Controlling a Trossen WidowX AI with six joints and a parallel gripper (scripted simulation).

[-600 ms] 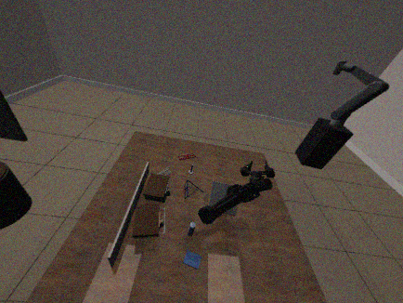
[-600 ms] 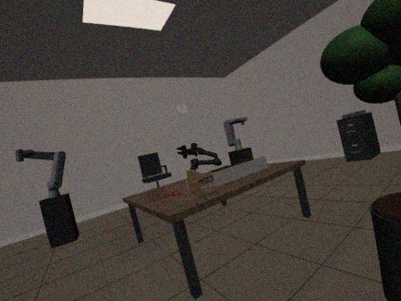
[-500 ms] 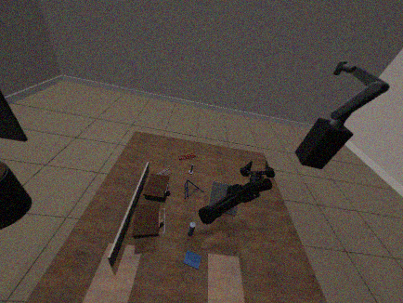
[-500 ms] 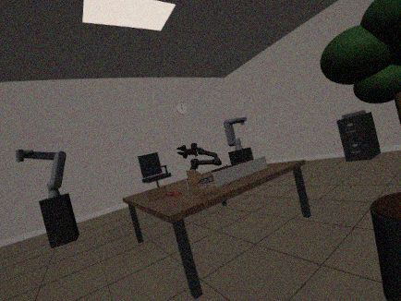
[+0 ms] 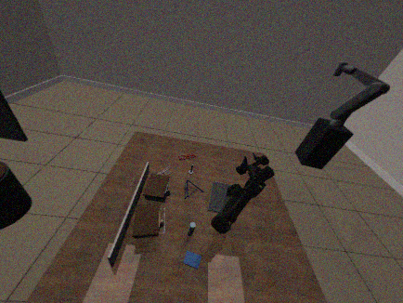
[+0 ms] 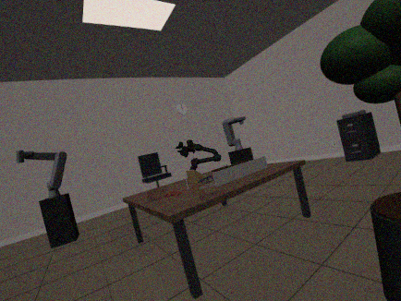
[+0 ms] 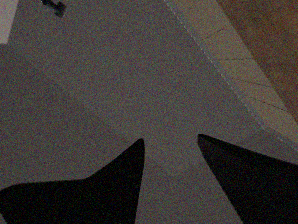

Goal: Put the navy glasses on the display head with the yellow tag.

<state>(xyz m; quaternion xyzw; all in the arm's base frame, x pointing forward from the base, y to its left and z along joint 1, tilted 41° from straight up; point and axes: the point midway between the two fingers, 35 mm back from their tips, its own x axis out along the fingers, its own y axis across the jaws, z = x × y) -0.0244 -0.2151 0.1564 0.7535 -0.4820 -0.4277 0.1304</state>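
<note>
The round base lies 34 cm below my gripper tip, 33 cm ahead of it and 10 cm to the right of it. Round my gripper tip: grey panel (61 cm ahead, 31 cm below, 30 cm to the left); then blue square (50 cm to the left, 36 cm below, 21 cm ahead).
</note>
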